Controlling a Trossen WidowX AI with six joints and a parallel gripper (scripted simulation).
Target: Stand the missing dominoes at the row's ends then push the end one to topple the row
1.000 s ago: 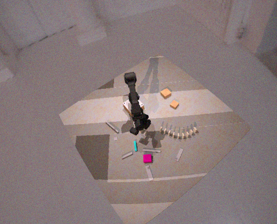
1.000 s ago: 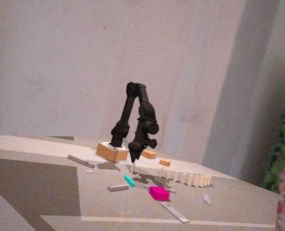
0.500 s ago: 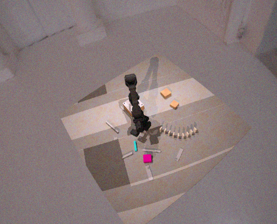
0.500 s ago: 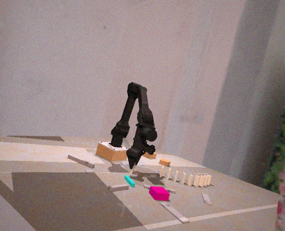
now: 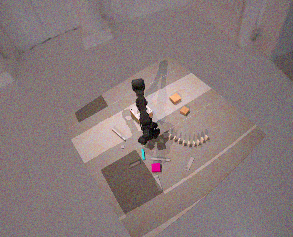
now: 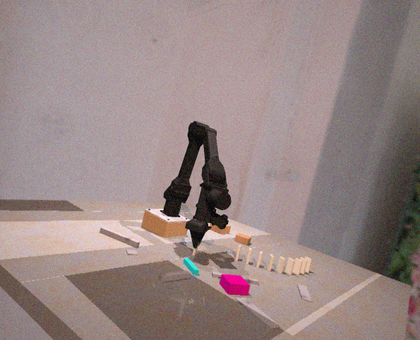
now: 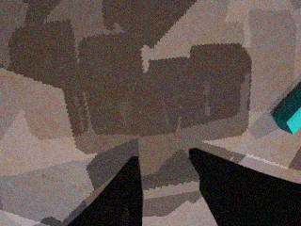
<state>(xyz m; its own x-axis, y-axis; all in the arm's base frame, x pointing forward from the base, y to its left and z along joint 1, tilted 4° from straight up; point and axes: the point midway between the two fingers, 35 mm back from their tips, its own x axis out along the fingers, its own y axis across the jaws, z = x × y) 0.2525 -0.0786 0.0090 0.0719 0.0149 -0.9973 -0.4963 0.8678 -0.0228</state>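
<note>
Right now my gripper tip is 90 mm short of the teal bar, 100 mm to the left of it and 20 mm above it. From my gripper tip the other things lie so: magenta block (230 mm ahead, 70 mm to the right, 10 mm below).
</note>
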